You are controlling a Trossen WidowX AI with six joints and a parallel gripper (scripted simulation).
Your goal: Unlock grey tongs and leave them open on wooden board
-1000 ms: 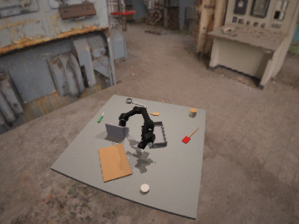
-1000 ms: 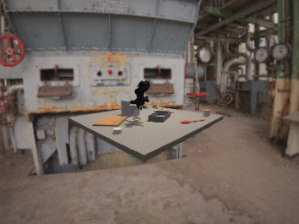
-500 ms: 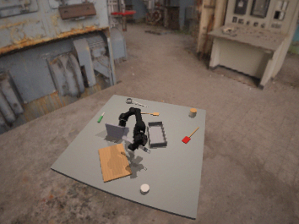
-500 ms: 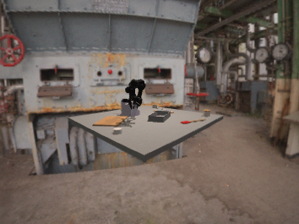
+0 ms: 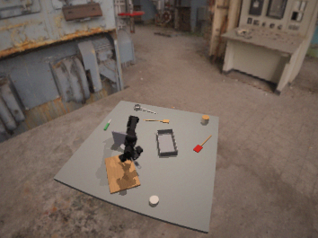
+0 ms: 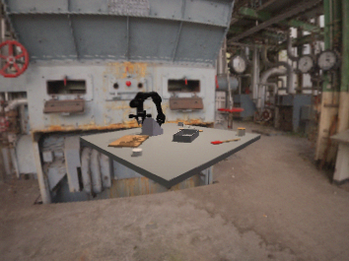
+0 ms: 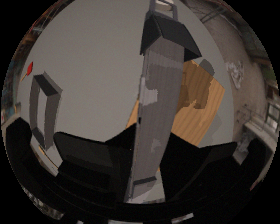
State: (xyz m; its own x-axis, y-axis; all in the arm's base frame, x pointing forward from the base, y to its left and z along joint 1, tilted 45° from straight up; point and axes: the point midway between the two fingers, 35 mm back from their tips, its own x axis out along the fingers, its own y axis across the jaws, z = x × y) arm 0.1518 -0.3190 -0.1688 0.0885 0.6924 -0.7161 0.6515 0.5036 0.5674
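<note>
Now: gripper tip 13 cm above the wooden board, 10 cm past it and 3 cm to the left of it. The rest, counted from my gripper tip: grey tongs (4 cm above, 1 cm to the left, 1 cm behind); white puck (23 cm to the right, 23 cm ahead, 12 cm below); grey roasting tin (37 cm to the left, 21 cm ahead, 11 cm below).
</note>
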